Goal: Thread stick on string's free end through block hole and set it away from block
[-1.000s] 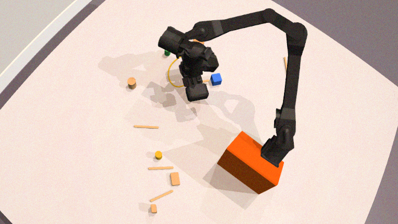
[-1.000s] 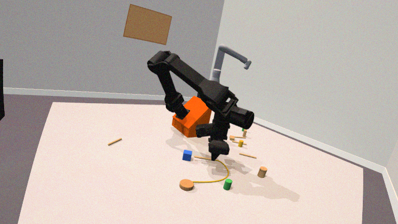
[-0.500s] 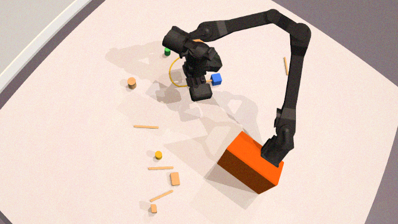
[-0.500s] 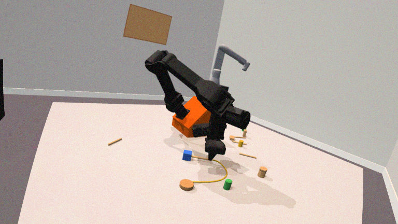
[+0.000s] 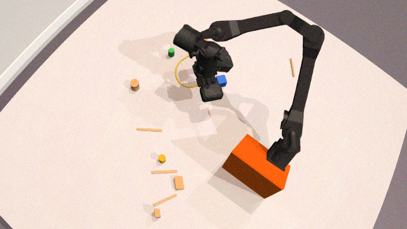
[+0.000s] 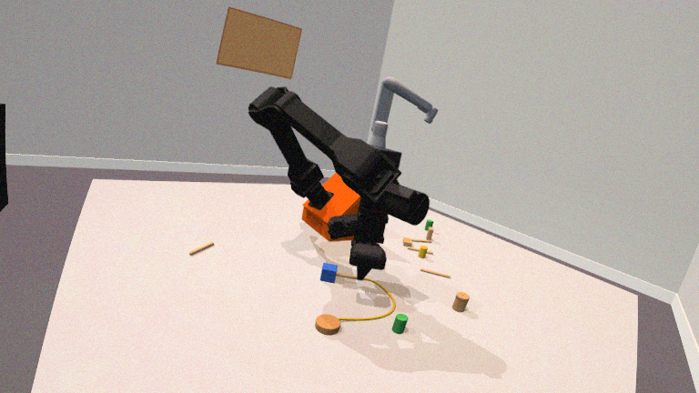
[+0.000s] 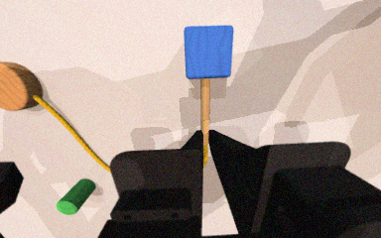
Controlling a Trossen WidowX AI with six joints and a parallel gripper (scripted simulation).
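Now: the thin wooden stick 1 cm behind my gripper tip and 1 cm to the right of it. From my gripper tip the other things lie so: round wooden button: 9 cm ahead, 15 cm to the right, 1 cm below; green cylinder: 15 cm ahead, 4 cm to the right; blue block: 4 cm behind, 5 cm to the right.
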